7 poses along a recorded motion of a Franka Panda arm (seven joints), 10 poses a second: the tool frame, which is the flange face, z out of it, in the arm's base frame.
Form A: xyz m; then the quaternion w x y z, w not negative.
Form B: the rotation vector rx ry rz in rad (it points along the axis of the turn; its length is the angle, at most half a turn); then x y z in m. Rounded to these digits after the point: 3 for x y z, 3 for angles.
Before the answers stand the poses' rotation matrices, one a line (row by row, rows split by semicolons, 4 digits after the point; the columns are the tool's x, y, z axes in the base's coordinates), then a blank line. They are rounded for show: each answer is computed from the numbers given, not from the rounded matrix.
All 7 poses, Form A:
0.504 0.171 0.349 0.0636 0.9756 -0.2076 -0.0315
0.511 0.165 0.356 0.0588 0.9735 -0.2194 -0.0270
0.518 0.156 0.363 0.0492 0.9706 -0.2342 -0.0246
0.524 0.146 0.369 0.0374 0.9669 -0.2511 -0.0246
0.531 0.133 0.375 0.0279 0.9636 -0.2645 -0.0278
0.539 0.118 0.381 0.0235 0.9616 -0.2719 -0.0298
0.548 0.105 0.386 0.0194 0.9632 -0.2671 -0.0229
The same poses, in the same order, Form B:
0.9118 -0.4011 -0.0879; -0.4091 -0.9057 -0.1110; -0.0351 0.1372 -0.9899
0.9023 -0.4240 -0.0784; -0.4303 -0.8968 -0.1026; -0.0268 0.1263 -0.9916
0.8891 -0.4522 -0.0708; -0.4571 -0.8855 -0.0840; -0.0247 0.1070 -0.9939
0.8727 -0.4838 -0.0664; -0.4874 -0.8711 -0.0600; -0.0288 0.0847 -0.9960
0.8585 -0.5082 -0.0683; -0.5113 -0.8585 -0.0391; -0.0388 0.0685 -0.9969
0.8504 -0.5215 -0.0701; -0.5243 -0.8510 -0.0290; -0.0445 0.0614 -0.9971
0.8563 -0.5137 -0.0545; -0.5154 -0.8566 -0.0251; -0.0338 0.0496 -0.9982

2.947 -0.627 -0.095 0.504 0.171 0.349
2.949 -0.665 -0.082 0.511 0.165 0.356
2.957 -0.714 -0.075 0.518 0.156 0.363
2.967 -0.771 -0.075 0.524 0.146 0.369
2.975 -0.816 -0.086 0.531 0.133 0.375
2.977 -0.842 -0.092 0.539 0.118 0.381
2.989 -0.829 -0.071 0.548 0.105 0.386

